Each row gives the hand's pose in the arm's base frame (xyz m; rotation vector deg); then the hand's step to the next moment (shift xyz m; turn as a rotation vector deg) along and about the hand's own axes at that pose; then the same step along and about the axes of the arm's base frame.
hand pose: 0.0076 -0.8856 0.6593 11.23 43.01 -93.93
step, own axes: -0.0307 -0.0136 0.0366 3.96 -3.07 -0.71
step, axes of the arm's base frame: 0.0045 0.0048 0.0492 -3.96 -2.76 -1.52
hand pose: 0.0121 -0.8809 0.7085 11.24 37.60 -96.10
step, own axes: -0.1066 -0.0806 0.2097 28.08 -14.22 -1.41
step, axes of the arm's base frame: -0.0048 -0.0124 0.2483 -20.09 -22.07 -10.11
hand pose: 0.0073 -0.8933 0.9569 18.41 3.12 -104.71
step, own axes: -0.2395 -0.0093 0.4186 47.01 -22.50 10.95
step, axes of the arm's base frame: -0.0302 0.1423 0.4599 -34.92 -40.01 -3.98
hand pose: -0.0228 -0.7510 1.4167 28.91 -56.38 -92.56
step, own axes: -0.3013 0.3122 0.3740 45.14 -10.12 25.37
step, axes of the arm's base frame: -0.0146 0.3992 0.4105 -38.07 -33.81 13.81
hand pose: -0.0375 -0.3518 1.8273 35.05 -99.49 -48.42
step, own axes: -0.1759 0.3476 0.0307 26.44 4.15 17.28
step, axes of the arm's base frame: 0.0257 0.3538 0.1639 -24.58 -12.99 15.56
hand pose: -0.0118 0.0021 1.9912 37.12 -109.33 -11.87
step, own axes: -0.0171 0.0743 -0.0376 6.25 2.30 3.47
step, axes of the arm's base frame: 0.0132 0.0768 0.0339 -5.71 -1.87 4.50
